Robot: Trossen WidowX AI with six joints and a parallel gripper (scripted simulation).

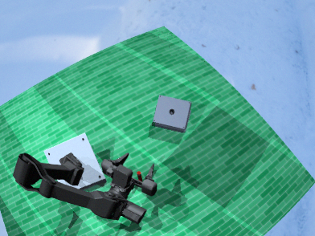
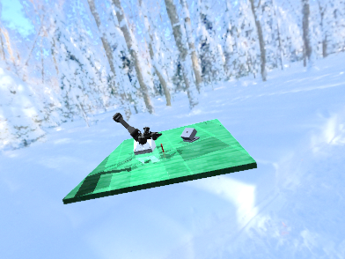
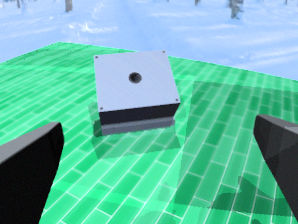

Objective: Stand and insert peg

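Now: the red peg 12 cm below my gripper tip and 2 cm behind it. The rest, counted from my gripper tip: grey sloped panel: 24 cm ahead, 17 cm to the left, 11 cm below.
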